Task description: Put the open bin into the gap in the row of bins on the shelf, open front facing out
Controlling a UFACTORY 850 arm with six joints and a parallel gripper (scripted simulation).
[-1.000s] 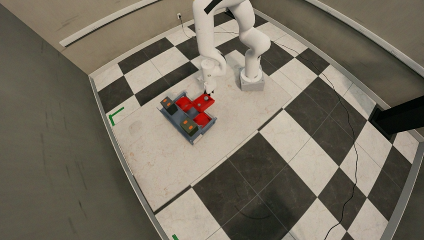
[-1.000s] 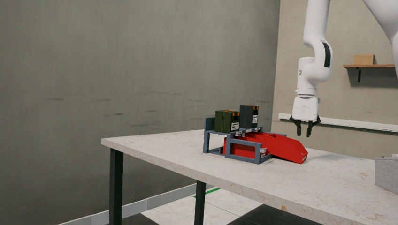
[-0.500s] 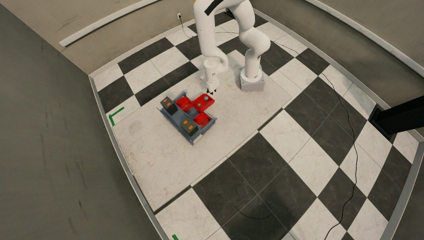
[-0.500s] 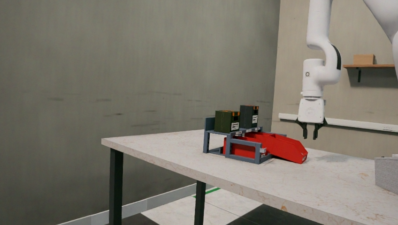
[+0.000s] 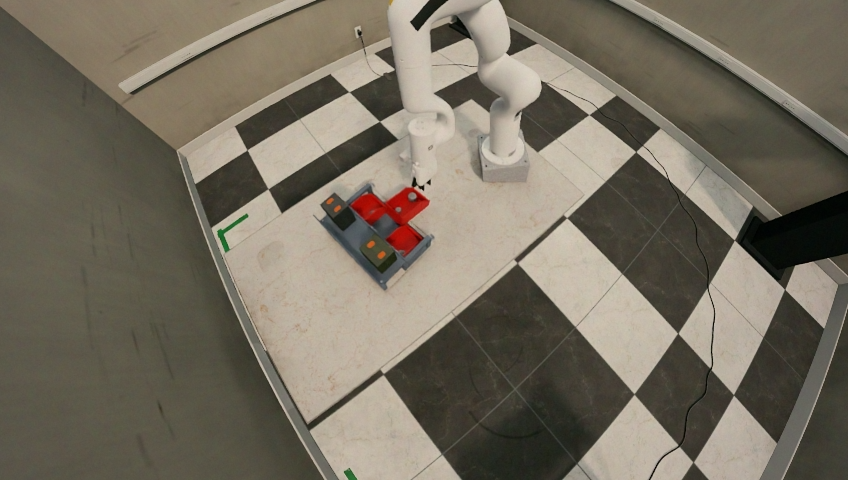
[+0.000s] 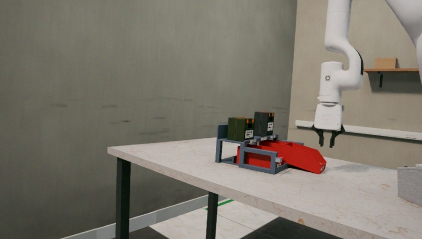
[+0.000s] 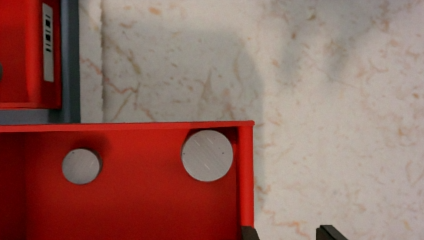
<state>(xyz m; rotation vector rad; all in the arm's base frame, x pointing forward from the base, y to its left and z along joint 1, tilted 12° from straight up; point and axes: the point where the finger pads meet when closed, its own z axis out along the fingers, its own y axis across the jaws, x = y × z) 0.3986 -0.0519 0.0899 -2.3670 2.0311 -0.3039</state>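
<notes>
The large grey disc lies 4 cm ahead of my hand, 3 cm to the right of it and 11 cm below it. From my hand the other things lie so: red open bin: 9 cm ahead, 8 cm below; grey-blue shelf: 27 cm ahead, 2 cm to the left, 6 cm below; dark grey box: 35 cm ahead, 8 cm to the right, 3 cm above.
</notes>
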